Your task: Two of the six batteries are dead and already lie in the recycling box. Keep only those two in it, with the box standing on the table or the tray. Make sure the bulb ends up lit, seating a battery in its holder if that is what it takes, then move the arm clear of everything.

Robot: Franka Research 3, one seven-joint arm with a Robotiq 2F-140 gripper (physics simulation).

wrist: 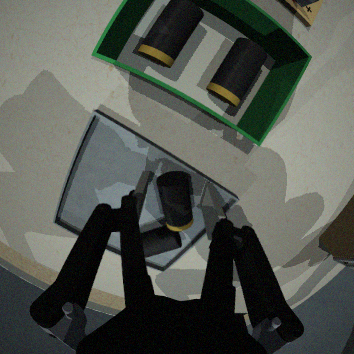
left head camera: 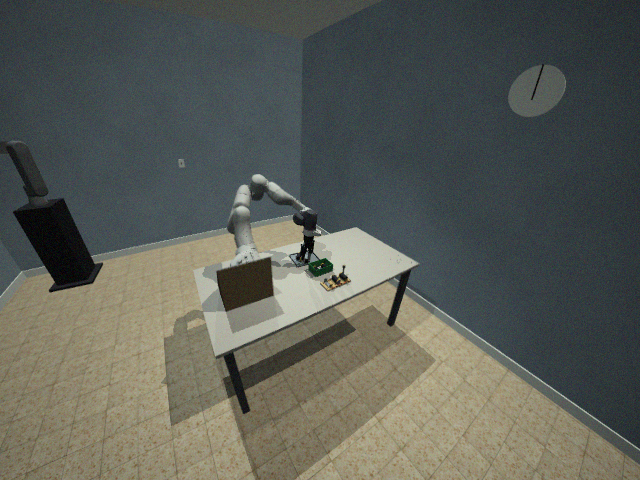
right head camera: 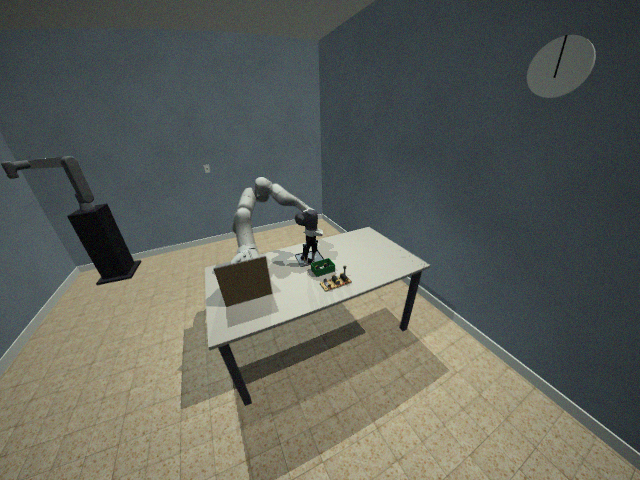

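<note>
In the wrist view two black batteries with gold ends, one (wrist: 171,32) at the left and one (wrist: 237,71) at the right, lie in the green recycling box (wrist: 180,95) (left head camera: 321,270) (right head camera: 323,269). The grey tray (wrist: 90,175) beside it holds two more batteries: one (wrist: 175,200) shows between my fingertips, and another (wrist: 161,242) lies below it, partly hidden. My gripper (wrist: 175,187) (left head camera: 305,258) (right head camera: 309,259) is part-way open over the tray, its fingers apart from the battery on both sides. The holder board (left head camera: 335,282) (right head camera: 336,282) (wrist: 306,11) carries dark parts; whether the bulb is lit cannot be told.
The table (left head camera: 361,253) (right head camera: 372,253) bears a brown upright panel (left head camera: 245,284) (right head camera: 244,281) near its left front, in front of the arm's base. The panel's edge (wrist: 342,232) shows at the right of the wrist view. A black pedestal with another arm stands at the far left.
</note>
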